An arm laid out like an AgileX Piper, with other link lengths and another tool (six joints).
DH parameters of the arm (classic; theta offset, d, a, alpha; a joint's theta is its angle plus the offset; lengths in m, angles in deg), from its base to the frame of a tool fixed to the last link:
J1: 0 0.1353 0 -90
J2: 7.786 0 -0.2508 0
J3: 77.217 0 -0.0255 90
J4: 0 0.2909 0 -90
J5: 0 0 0 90
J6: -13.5 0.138 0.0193 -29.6
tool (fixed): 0 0.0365 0 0
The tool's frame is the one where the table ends.
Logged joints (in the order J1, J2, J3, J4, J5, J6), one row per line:
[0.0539, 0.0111, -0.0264, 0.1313, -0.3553, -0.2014]
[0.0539, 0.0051, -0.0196, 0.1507, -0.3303, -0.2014]
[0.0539, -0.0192, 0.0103, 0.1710, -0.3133, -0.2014]
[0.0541, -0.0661, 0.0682, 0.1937, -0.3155, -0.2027]
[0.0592, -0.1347, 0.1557, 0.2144, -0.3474, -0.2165]
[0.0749, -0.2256, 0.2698, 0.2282, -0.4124, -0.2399]
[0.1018, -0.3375, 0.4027, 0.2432, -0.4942, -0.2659]
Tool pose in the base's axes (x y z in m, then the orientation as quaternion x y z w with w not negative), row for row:
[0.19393, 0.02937, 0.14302, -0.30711, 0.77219, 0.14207, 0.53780]
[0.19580, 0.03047, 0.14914, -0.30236, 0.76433, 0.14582, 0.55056]
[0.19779, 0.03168, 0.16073, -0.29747, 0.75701, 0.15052, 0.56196]
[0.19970, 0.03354, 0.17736, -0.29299, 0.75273, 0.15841, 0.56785]
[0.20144, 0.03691, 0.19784, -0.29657, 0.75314, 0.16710, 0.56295]
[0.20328, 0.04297, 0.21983, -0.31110, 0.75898, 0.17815, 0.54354]
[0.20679, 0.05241, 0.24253, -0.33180, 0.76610, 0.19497, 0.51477]
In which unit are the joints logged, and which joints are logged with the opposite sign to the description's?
The joints are logged in radians. Opposite sign: J2, J3, J5.
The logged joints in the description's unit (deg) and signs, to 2 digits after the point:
[3.09, -0.64, 1.51, 7.52, 20.36, -11.54]
[3.09, -0.29, 1.12, 8.63, 18.92, -11.54]
[3.09, 1.10, -0.59, 9.80, 17.95, -11.54]
[3.10, 3.79, -3.91, 11.10, 18.08, -11.61]
[3.39, 7.72, -8.92, 12.28, 19.90, -12.40]
[4.29, 12.93, -15.46, 13.07, 23.63, -13.75]
[5.83, 19.34, -23.07, 13.93, 28.32, -15.23]

